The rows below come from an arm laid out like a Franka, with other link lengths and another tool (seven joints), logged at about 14 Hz.
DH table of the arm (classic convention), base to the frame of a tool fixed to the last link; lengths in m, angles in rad. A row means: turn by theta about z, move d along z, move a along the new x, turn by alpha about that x. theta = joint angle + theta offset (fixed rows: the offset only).
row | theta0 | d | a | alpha
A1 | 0 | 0.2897 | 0 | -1.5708
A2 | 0 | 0 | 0 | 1.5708
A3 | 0 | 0.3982 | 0.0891 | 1.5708
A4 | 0 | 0 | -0.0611 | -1.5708
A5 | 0 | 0.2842 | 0 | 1.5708
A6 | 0 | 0 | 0.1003 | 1.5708
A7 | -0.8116 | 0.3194 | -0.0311 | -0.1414
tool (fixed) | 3.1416 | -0.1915 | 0 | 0
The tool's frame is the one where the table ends.
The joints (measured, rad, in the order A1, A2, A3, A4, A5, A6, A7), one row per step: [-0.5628 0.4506 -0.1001 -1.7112 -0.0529 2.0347 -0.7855]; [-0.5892 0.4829 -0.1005 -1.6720 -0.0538 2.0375 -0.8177]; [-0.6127 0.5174 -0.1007 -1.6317 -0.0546 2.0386 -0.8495]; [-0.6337 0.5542 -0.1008 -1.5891 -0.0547 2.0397 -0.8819]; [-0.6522 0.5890 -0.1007 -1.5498 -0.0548 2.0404 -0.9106]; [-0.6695 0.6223 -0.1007 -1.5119 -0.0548 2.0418 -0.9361]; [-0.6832 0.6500 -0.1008 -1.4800 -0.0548 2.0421 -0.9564]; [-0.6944 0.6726 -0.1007 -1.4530 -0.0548 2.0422 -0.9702]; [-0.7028 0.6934 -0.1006 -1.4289 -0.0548 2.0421 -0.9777]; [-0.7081 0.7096 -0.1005 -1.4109 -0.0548 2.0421 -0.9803]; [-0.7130 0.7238 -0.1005 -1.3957 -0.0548 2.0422 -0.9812]
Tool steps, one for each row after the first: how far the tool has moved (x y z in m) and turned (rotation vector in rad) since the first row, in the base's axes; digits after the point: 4 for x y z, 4 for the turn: [0.0001 -0.0201 -0.0057 -0.0041 -0.0054 0.0076]; [0.0007 -0.0390 -0.0128 -0.0068 -0.0083 0.0179]; [0.0022 -0.0571 -0.0210 -0.0091 -0.0112 0.0312]; [0.0033 -0.0732 -0.0293 -0.0107 -0.0128 0.0434]; [0.0040 -0.0885 -0.0375 -0.0133 -0.0151 0.0537]; [0.0044 -0.1007 -0.0445 -0.0152 -0.0164 0.0620]; [0.0046 -0.1106 -0.0500 -0.0178 -0.0181 0.0662]; [0.0053 -0.1185 -0.0554 -0.0201 -0.0190 0.0668]; [0.0062 -0.1238 -0.0600 -0.0219 -0.0193 0.0654]; [0.0067 -0.1284 -0.0642 -0.0234 -0.0193 0.0624]
